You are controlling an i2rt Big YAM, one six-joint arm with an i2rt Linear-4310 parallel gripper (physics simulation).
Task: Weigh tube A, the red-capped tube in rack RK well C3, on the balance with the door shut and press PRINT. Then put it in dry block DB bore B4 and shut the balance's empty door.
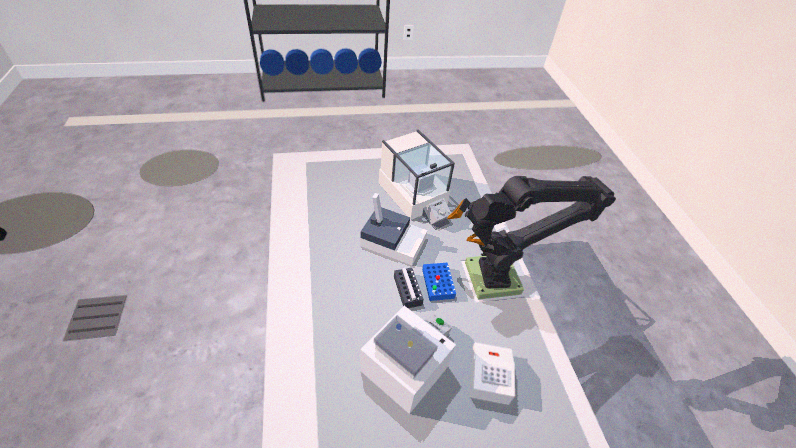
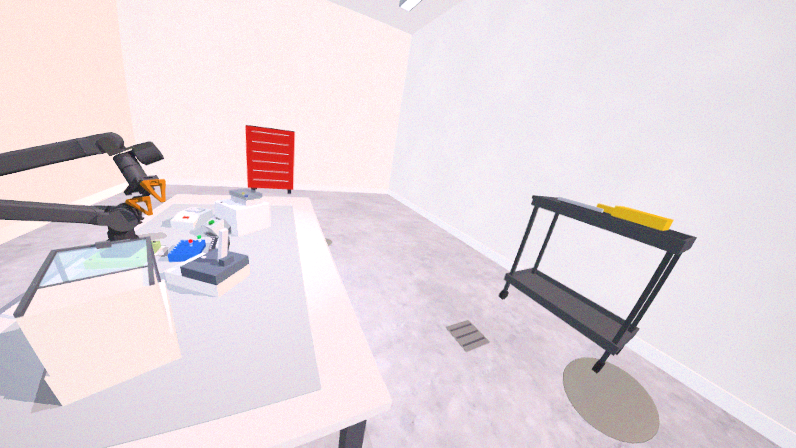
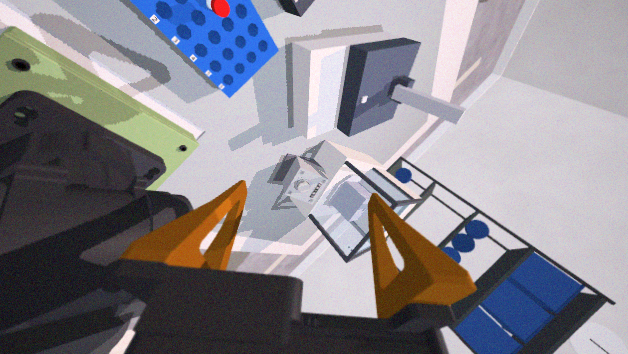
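Where they show: gripper, fingertip midpoint: [image 1: 457, 228] [image 2: 156, 208] [image 3: 308, 192]; arm's base, origin of the base link: [image 1: 493, 273] [image 3: 79, 160].
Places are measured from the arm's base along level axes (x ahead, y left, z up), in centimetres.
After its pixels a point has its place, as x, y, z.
My open, empty gripper [image 1: 458, 228] @[15.0, -4.5, 18.1] [image 2: 155, 207] @[15.0, -4.5, 18.1] [image 3: 308, 189] @[15.0, -4.5, 18.1] hangs above the table between the robot base and the balance. The balance [image 1: 398, 192] @[30.2, -36.3, 4.1] [image 2: 100, 339] @[28.0, -53.9, 9.3] has a glass chamber and a control panel [image 1: 440, 211] @[15.3, -25.7, 4.2] [image 3: 302, 185] @[14.7, -25.5, 4.0]; I cannot tell whether its door is open or shut. The red-capped tube [image 1: 437, 277] @[20.4, 3.1, 2.8] [image 2: 190, 240] @[20.3, 2.6, 2.7] [image 3: 220, 7] @[20.1, 2.9, 2.8] stands in the blue rack [image 1: 447, 271] @[16.0, -1.1, 0.2] [image 2: 179, 254] @[19.0, -4.3, 0.2] [image 3: 267, 55] @[22.4, -3.9, 0.4], away from my fingers. A black block [image 1: 408, 286] @[30.2, 5.7, 1.9] with holes and a white strip, seemingly the dry block, lies beside the rack.
A green-capped tube [image 1: 434, 287] @[22.0, 6.9, 2.8] [image 2: 198, 237] @[21.8, 6.2, 2.4] stands in the rack. A dark-topped device [image 1: 384, 228] @[36.8, -16.5, 5.3] [image 2: 214, 268] @[37.1, -23.5, 5.3] [image 3: 382, 90] @[36.0, -18.0, 5.4] with an upright post stands between rack and balance. A white box [image 1: 409, 386] @[34.1, 41.6, 10.8] with a grey lid and a keypad unit [image 1: 494, 372] @[9.6, 36.5, 4.4] stand on the rack's other side.
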